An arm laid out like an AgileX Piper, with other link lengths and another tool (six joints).
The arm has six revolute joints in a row. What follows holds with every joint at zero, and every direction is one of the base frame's.
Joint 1 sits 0.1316 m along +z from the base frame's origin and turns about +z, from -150 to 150 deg.
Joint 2 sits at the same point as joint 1 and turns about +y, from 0 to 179.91 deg.
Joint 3 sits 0.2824 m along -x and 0.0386 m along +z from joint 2 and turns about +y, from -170 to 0 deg.
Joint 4 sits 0.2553 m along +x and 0.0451 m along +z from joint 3 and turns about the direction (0.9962, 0, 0.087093), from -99.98 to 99.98 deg.
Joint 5 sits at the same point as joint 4 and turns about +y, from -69.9 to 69.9 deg.
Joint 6 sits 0.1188 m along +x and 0.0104 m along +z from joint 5 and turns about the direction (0.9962, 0, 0.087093), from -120 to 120 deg.
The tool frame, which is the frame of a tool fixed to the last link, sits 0.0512 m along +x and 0.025 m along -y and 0.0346 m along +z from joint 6; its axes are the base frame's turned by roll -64.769, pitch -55.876 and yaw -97.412 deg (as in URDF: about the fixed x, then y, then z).
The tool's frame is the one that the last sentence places.
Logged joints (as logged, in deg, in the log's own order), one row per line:
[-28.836 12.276 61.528 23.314 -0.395 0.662]
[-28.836 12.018 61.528 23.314 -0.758 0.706]
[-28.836 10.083 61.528 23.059 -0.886 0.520]
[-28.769 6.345 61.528 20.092 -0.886 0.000]
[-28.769 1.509 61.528 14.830 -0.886 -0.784]
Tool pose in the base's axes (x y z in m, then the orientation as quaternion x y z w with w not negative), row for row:
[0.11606 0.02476 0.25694 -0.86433 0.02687 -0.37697 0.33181]
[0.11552 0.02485 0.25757 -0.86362 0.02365 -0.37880 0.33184]
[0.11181 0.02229 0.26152 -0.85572 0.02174 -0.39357 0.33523]
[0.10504 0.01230 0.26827 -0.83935 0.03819 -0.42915 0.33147]
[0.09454 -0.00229 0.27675 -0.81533 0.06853 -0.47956 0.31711]
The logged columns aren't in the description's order. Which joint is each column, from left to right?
Columns, left to right: joint 3, joint 2, joint 5, joint 1, joint 6, joint 4.
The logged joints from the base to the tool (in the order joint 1, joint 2, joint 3, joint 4, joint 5, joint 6), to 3 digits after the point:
[23.314 12.276 -28.836 0.662 61.528 -0.395]
[23.314 12.018 -28.836 0.706 61.528 -0.758]
[23.059 10.083 -28.836 0.520 61.528 -0.886]
[20.092 6.345 -28.769 0.000 61.528 -0.886]
[14.830 1.509 -28.769 -0.784 61.528 -0.886]

